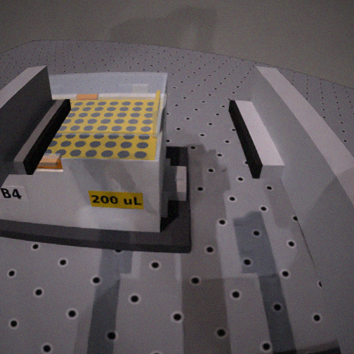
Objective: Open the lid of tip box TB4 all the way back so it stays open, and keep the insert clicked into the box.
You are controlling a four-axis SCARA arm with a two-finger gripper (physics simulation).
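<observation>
Tip box TB4 (120,177) stands at the left with a white front, a label ending in "B4" and a yellow "200 uL" label. Its yellow insert (102,147) with grey round spots sits in the box and looks level; orange tabs show at its front and back. The clear lid (115,81) appears to lie down over the insert, but its exact angle is hard to tell. My gripper (148,83) is shut to its narrow setting and holds nothing, though a wide gap shows between its fingers. The left finger hides the box's left part; the right finger is apart from it.
A dark base (176,227) lies under the box and extends past its right side. A small grey block (179,183) sits beside the box's right wall. The perforated grey table (210,300) reaches to a far edge, with shadows across it.
</observation>
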